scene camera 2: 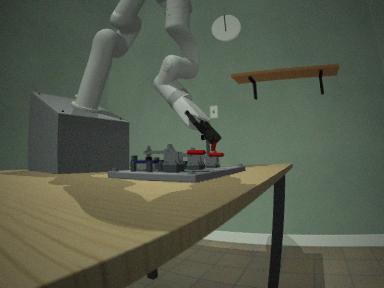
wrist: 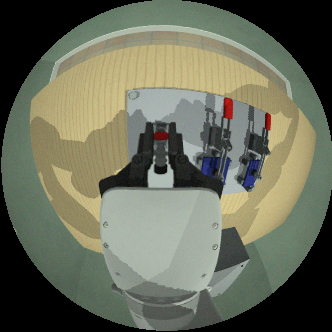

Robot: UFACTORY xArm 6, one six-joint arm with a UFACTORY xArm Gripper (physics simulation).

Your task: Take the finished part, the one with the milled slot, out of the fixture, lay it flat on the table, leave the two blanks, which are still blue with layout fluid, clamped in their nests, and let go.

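Frame: origin at the arm's base, x left, y ahead, z down, level; millimetres.
Seen in the pictures: gripper, between the fingertips: (scene camera 2: 216, 141) (wrist: 160, 129); arm's base, origin of its link: (scene camera 2: 85, 107).
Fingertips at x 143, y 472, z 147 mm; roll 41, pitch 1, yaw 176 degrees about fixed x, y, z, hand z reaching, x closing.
Note:
Offsets run from my fingertips to a thing's middle. "spot": to the spot under its first point. Level surfaces: height alone.
My gripper (scene camera 2: 216, 140) (wrist: 160, 129) is shut on the red handle {dx -1, dy -7, dz +32 mm} (scene camera 2: 214, 146) (wrist: 161, 136) of the toggle clamp at the left of the fixture in the wrist view. That clamp's arm (scene camera 2: 208, 145) stands raised in the scene view. The fixture's grey base plate (scene camera 2: 150, 175) (wrist: 150, 100) lies on the table. Two blue blanks {dx -116, dy -87, dz +64 mm} (wrist: 211, 168) {spot: dx -216, dy -73, dz +46 mm} (wrist: 251, 173) sit in their nests at the right of the wrist view, under the arms of their clamps. The finished part with the milled slot cannot be made out; the gripper covers that nest in the wrist view.
The two other clamps have red handles {dx -219, dy +30, dz +35 mm} (scene camera 2: 196, 152) {dx -109, dy +23, dz +40 mm} (scene camera 2: 216, 155) (wrist: 228, 108) (wrist: 268, 121), beside my gripper. The wooden table {dz +92 mm} (scene camera 2: 125, 210) (wrist: 80, 110) extends around the plate. The grey robot pedestal (scene camera 2: 90, 142) (wrist: 232, 255) stands behind the fixture. A shelf (scene camera 2: 285, 73) hangs on the wall.

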